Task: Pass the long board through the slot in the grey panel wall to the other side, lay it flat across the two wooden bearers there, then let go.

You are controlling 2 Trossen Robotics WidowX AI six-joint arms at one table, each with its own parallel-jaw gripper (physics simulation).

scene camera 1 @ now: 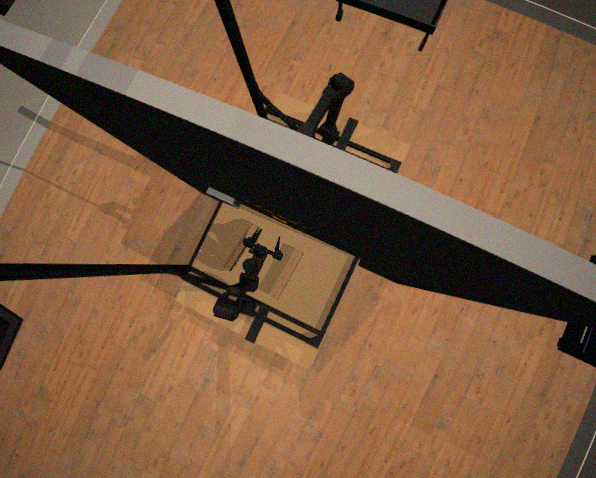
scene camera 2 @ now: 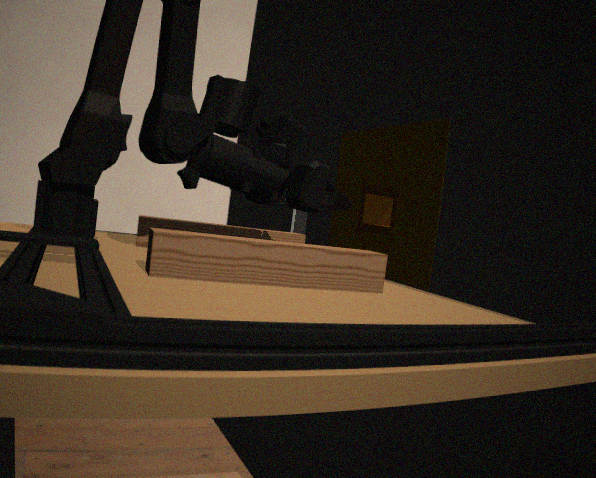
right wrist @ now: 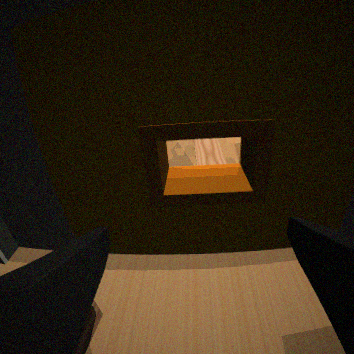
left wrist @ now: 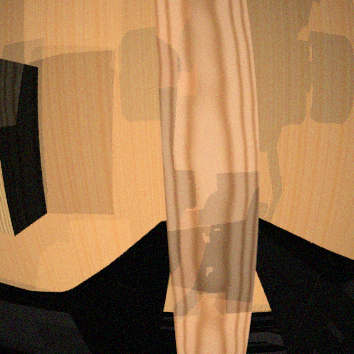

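The long board [left wrist: 211, 140] is pale wood with a striped grain. It runs down the middle of the left wrist view above the far table. My left gripper is shut on it; its fingers are out of view. Through the slot [right wrist: 205, 180] [scene camera 2: 378, 210] in the dark panel wall [right wrist: 105, 105] [scene camera 2: 486, 142] [scene camera 1: 343, 171], the board's end [right wrist: 210, 151] shows on the far side. My right gripper [right wrist: 199, 232] [scene camera 2: 329, 196] [scene camera 1: 264, 239] is open and empty, pointing at the slot a short way before it. Two wooden bearers [scene camera 2: 263, 266] [scene camera 2: 201, 227] lie side by side on the near table under my right arm.
The near table [scene camera 2: 296, 303] [scene camera 1: 325, 270] has a black frame [scene camera 2: 296, 341] along its front edge. The left arm's base [scene camera 1: 334, 100] stands behind the wall. A black stand leg [scene camera 1: 116, 270] reaches in from the left on the wooden floor.
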